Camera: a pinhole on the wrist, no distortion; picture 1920 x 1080 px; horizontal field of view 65.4 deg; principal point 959.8 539.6 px. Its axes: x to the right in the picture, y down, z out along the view. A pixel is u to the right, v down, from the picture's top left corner.
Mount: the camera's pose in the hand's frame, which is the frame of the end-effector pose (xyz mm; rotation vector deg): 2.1 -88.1 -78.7 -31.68 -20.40 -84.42
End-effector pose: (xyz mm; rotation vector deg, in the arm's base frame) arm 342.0 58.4 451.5 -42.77 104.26 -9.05
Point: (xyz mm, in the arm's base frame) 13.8 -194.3 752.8
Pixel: behind the camera
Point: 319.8 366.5 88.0
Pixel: 205 799
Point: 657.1 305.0 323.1
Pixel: 1179 66
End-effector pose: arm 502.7 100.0 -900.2 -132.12 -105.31 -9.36
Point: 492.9 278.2 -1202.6
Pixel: 1657 730
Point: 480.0 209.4 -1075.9
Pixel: 1571 682
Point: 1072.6 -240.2 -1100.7
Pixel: outside the picture
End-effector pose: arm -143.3 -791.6 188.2 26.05 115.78 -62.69
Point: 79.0 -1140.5 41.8
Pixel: 1550 295
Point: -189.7 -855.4 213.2
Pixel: 1759 503
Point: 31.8 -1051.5 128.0
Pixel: 1543 113
